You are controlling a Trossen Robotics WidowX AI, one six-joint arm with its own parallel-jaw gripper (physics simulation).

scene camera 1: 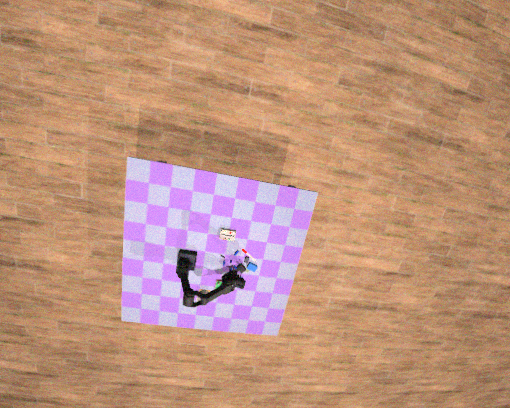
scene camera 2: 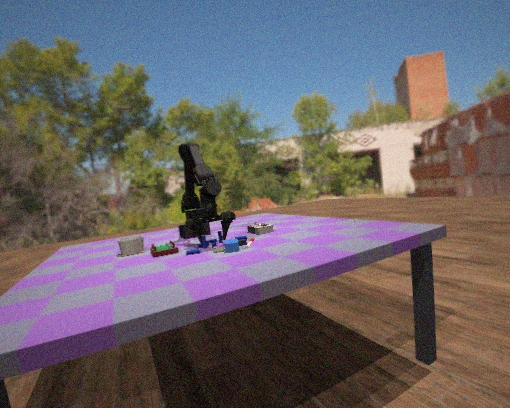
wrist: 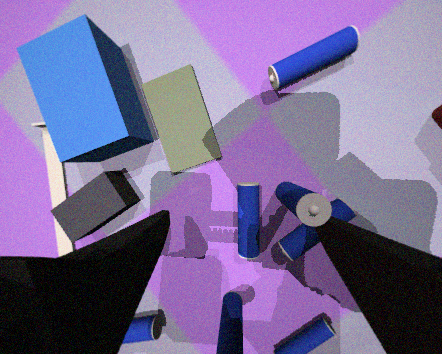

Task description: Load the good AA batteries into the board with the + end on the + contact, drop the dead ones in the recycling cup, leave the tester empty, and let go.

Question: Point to a red and white stick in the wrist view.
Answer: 56,174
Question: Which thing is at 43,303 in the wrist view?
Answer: The gripper.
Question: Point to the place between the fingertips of the gripper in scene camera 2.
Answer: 213,242
